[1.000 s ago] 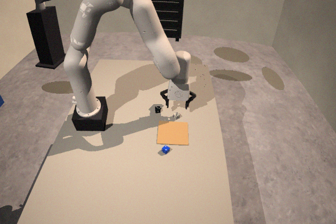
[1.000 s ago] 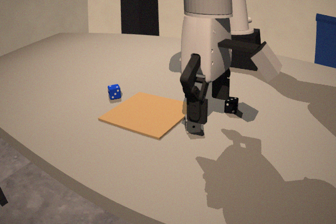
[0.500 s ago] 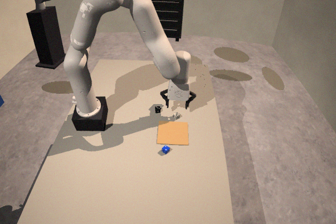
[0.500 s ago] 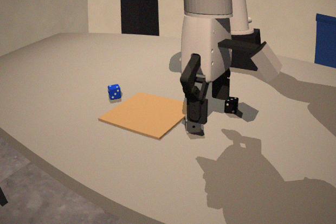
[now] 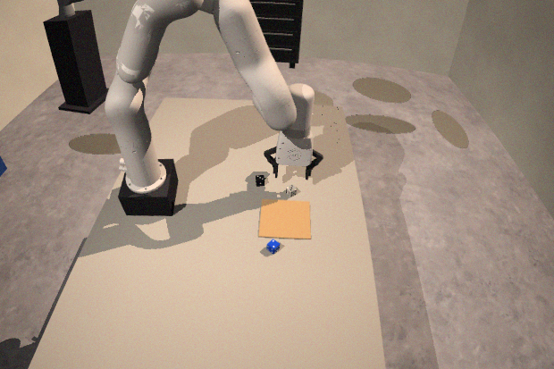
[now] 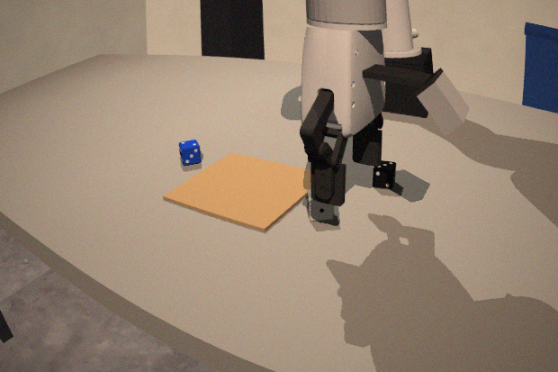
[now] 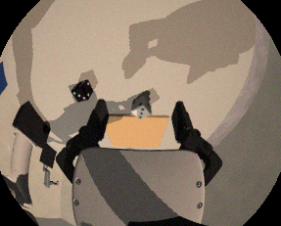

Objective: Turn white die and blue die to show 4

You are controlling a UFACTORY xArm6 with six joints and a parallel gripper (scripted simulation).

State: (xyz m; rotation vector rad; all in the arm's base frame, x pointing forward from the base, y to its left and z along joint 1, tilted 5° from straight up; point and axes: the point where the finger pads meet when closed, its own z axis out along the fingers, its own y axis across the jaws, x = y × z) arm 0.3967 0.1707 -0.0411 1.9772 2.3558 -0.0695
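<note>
Now: hand 1 cm short of the white die, 3 cm to the left of it and 4 cm above it. Also, from my hand: blue die 25 cm to the right, 4 cm below; then orange mat 1 cm ahead, 13 cm to the right, 5 cm below; then black die 9 cm behind, 1 cm to the right, 4 cm below.
</note>
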